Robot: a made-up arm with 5 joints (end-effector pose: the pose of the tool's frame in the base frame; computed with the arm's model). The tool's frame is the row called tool. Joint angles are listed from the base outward.
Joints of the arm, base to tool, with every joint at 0 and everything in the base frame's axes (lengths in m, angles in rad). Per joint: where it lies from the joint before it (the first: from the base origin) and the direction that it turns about. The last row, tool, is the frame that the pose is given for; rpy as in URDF.
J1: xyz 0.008 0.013 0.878 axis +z
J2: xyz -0.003 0.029 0.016 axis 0 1 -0.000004
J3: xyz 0.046 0.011 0.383 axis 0 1 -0.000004
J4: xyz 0.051 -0.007 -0.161 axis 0 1 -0.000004
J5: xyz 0.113 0 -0.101 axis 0 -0.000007 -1
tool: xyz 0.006 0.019 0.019 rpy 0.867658 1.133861 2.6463
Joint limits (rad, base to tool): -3.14..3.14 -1.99..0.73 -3..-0.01 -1.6..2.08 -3.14..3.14
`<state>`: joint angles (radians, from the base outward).
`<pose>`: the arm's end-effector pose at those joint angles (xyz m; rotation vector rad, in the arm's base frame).
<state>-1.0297 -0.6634 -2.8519 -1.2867 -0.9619</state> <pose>-0.1467 0.3651 1.2476 0.5383 0.2871 2.3146</pose>
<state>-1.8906 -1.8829 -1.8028 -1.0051 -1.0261</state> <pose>0.2399 0.5606 0.8335 0.5235 -0.1070 1.5102</pose>
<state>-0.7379 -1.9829 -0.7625 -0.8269 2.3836</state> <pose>-0.3534 0.3619 0.9747 -0.6552 -2.1030 0.4005</pose>
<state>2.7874 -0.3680 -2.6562 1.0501 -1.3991</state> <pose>0.0793 -0.0583 1.5536 -1.0232 -2.8364 0.0160</pose>
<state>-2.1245 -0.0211 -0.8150 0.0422 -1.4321</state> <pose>-0.1216 -0.2756 1.2181 -0.7352 2.0756 0.8255</pose>
